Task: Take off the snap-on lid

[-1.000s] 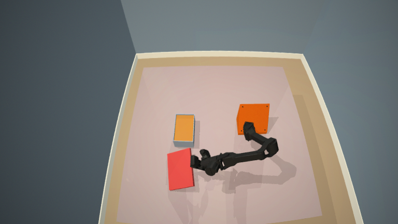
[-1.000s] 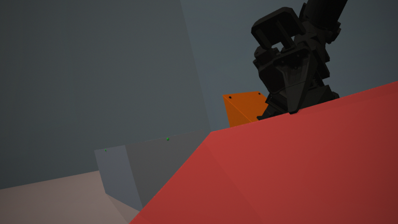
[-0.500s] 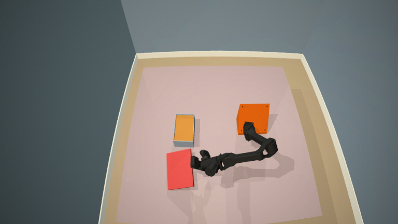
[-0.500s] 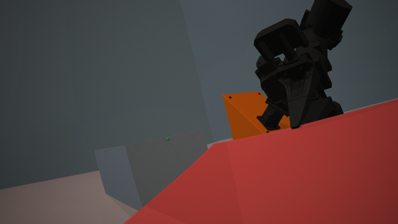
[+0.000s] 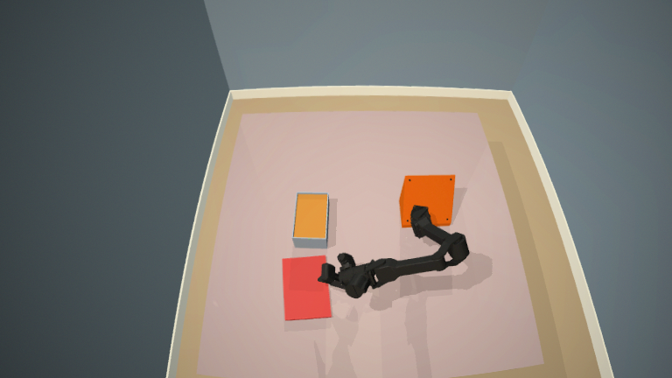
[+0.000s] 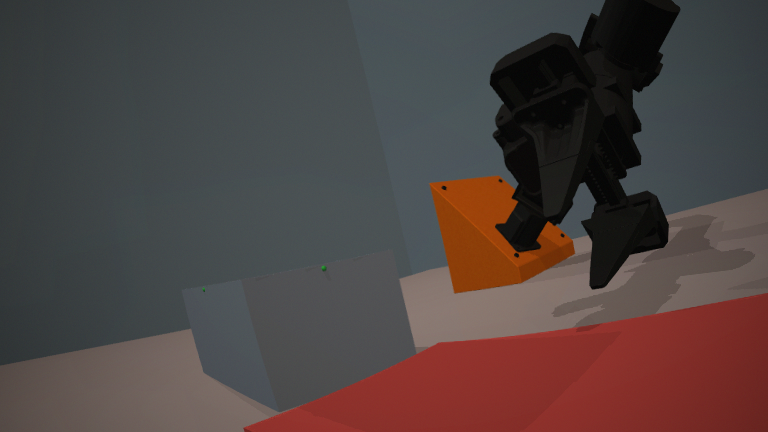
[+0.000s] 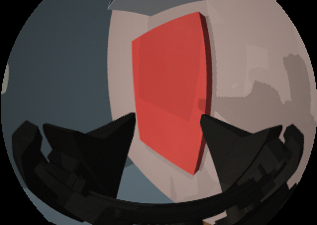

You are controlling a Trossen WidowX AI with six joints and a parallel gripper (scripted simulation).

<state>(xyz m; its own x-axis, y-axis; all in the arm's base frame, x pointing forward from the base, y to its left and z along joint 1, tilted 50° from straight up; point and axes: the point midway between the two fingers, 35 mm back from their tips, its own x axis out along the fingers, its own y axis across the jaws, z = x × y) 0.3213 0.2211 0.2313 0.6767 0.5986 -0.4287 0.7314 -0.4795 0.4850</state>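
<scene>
Now: gripper tip 7 cm short of the red lid, 1 cm to the right of it and 5 cm above it. Also, from my gripper tip: grey storage box: 8 cm ahead, 26 cm to the right, 2 cm below.
</scene>
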